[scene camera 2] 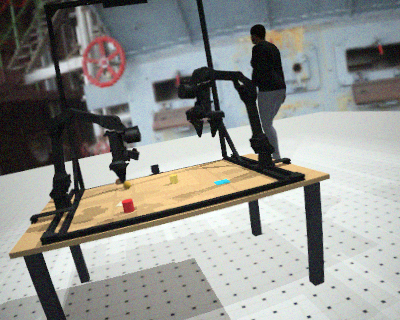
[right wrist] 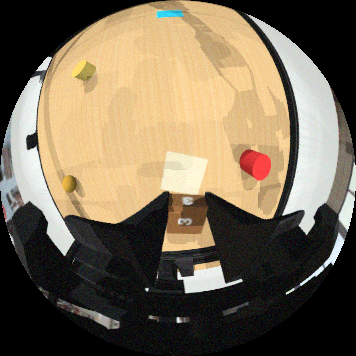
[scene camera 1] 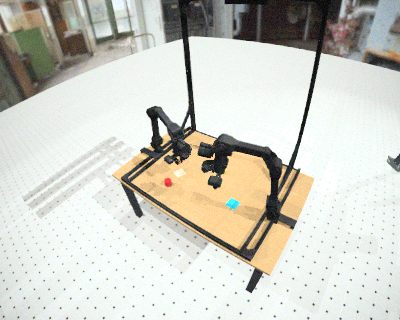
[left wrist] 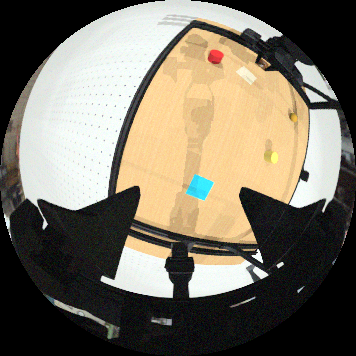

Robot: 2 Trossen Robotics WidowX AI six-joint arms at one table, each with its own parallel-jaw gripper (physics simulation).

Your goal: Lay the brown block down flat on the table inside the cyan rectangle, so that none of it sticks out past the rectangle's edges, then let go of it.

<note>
My left gripper (scene camera 2: 206, 137) is open, holding nothing. A red cylinder (right wrist: 256, 164) rests on the table. Also in view: my right gripper (right wrist: 186, 195) and a cream square (right wrist: 183, 173).
My left gripper also shows in the left wrist view (left wrist: 192, 191). My right gripper shows as well in the left wrist view (left wrist: 260, 66).
</note>
